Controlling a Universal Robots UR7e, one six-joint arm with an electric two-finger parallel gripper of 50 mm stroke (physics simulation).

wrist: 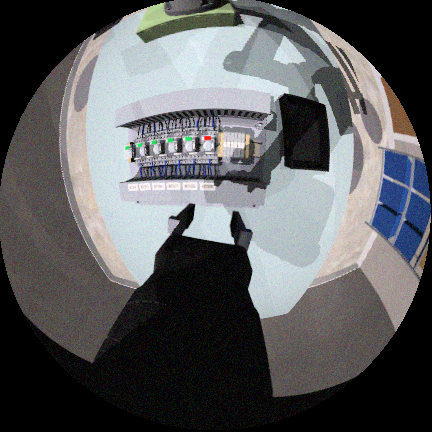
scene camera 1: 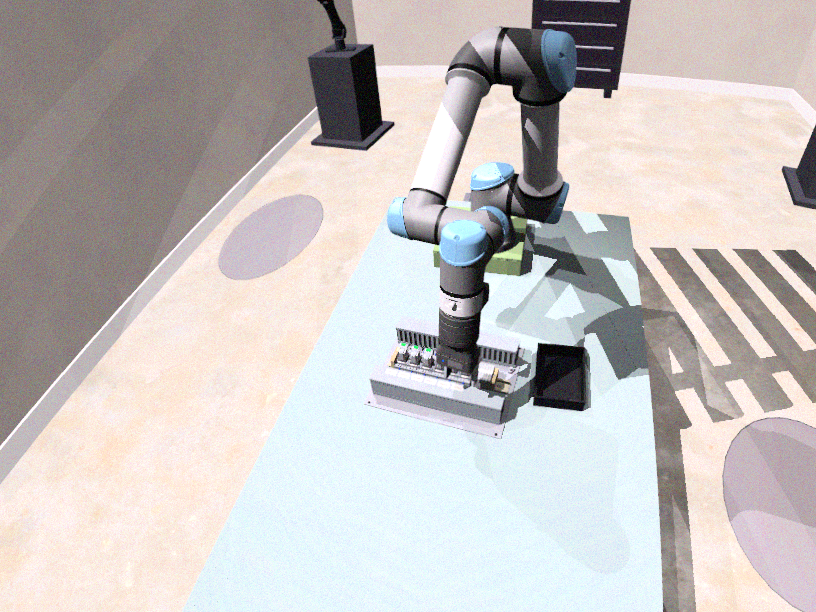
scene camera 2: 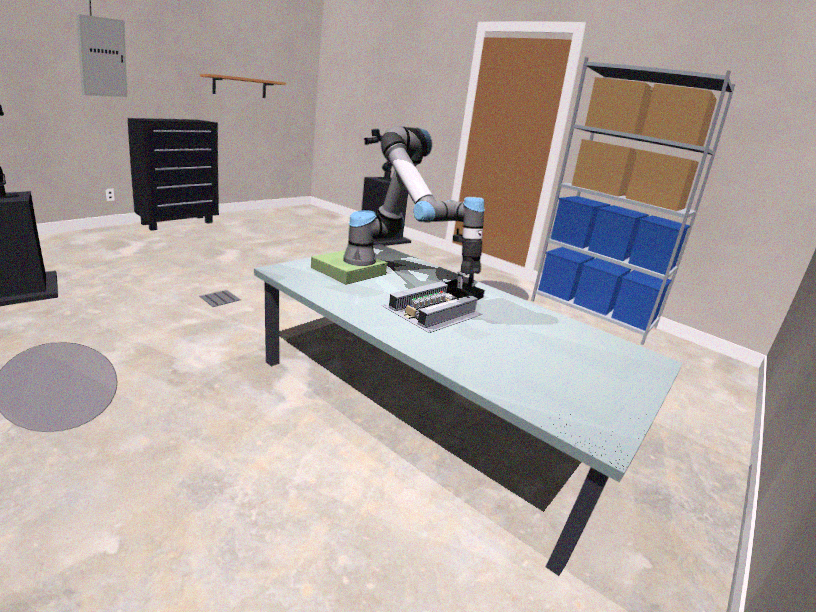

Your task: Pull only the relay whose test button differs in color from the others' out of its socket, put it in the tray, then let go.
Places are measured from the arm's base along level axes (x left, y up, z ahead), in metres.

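Pixels of known places: gripper, fingertip midpoint: [wrist: 212, 214] [scene camera 1: 460, 379] [scene camera 2: 465, 287]; arm's base at its link origin: [scene camera 2: 359, 260].
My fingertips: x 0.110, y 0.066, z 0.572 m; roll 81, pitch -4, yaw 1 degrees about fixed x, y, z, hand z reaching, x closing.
Ahead of a thing's pixels: the offset from my fingertips to its top centre.
The relay with the red test button {dz -0.095, dx -0.020, dy -0.056 m} [wrist: 208, 145] sits upright in its socket, at the right end of the relay row. Several relays with green buttons stand left of it, among them one relay {dz -0.093, dx -0.051, dy -0.056 m} [wrist: 188, 145] beside it and one relay {dz -0.085, dx -0.175, dy -0.056 m} [scene camera 1: 402, 353] near the far end. My gripper [scene camera 1: 459, 372] [scene camera 2: 468, 280] [wrist: 212, 214] points down, open and empty, above the right part of the panel. In scene camera 1 it hides the red-button relay. In the wrist view the fingertips show below the panel's label strip. The black tray {dz -0.165, dx +0.185, dy -0.091 m} [scene camera 1: 558, 403] [wrist: 326, 137] stands right of the panel.
Grey slotted wire ducts [scene camera 1: 435, 396] [wrist: 195, 100] run along both long sides of the relay row. Terminal blocks {dz -0.098, dx +0.026, dy -0.079 m} [wrist: 234, 145] stand right of the red-button relay. Blue wires run between sockets and ducts. The green base block [scene camera 1: 506, 264] [scene camera 2: 347, 268] carries the arm at the table's far end.
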